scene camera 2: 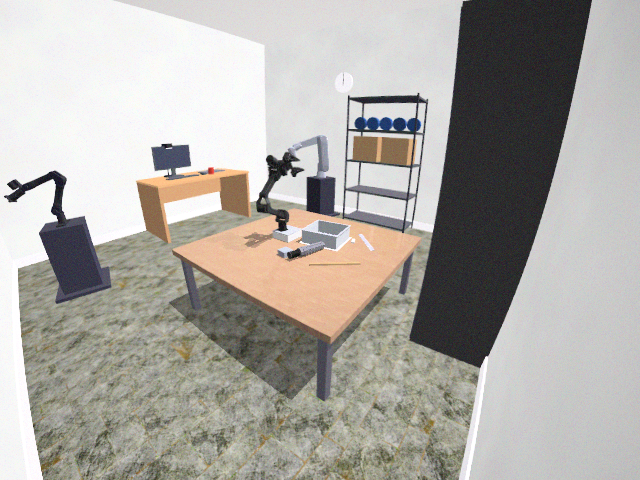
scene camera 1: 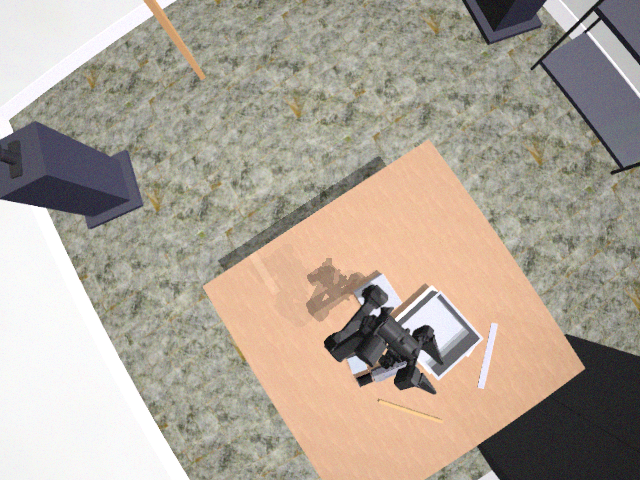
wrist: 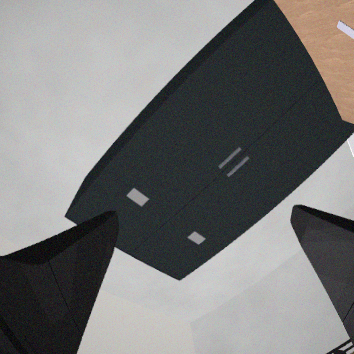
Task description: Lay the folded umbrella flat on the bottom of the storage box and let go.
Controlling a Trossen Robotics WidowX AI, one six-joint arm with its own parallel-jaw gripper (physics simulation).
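Pixels of known places: gripper, fingertip midpoint: [scene camera 2: 302, 165] [scene camera 1: 439, 378] [wrist: 206, 217]; arm's base at its link origin: [scene camera 2: 282, 229] [scene camera 1: 371, 294].
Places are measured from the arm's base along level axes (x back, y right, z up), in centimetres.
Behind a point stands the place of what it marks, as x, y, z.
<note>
The folded umbrella [scene camera 1: 388, 370] {-33.2, 5.0, -0.5} [scene camera 2: 311, 249] {-36.7, 3.9, -2.1}, grey with a black handle, lies on the table beside the storage box; the arm partly covers it in the first scene view. The light grey, open-topped storage box [scene camera 1: 460, 349] {-36.2, -27.4, -0.1} [scene camera 2: 316, 238] {-28.3, -7.9, -0.3} stands upright near the arm's base, and the part of its bottom that shows is bare. My gripper [scene camera 1: 438, 377] {-17.8, -4.2, 47.6} [scene camera 2: 300, 164] {-17.8, -4.2, 47.6} [wrist: 206, 217] {-17.8, -4.2, 47.6} is open and empty, raised high above the table. Its fingers stand wide apart in the wrist view. Neither the umbrella nor the box shows in the wrist view.
A pale block [scene camera 1: 358, 365] {-27.2, 16.4, -2.1} [scene camera 2: 283, 252] {-28.6, 19.6, -2.3} is by the umbrella's handle. A thin yellow stick [scene camera 1: 409, 410] {-55.3, 2.6, -4.6} [scene camera 2: 334, 264] {-56.3, 3.2, -5.1} and a white strip [scene camera 1: 487, 356] {-46.4, -39.5, -5.5} [scene camera 2: 366, 242] {-47.5, -38.7, -5.5} lie on the table [scene camera 1: 413, 206] {29.7, -34.3, -5.7} [scene camera 2: 232, 263] {-15.7, 48.0, -5.7}. A tall dark cabinet [scene camera 1: 604, 397] [scene camera 2: 496, 155] [wrist: 180, 150] stands beyond the table's edge.
</note>
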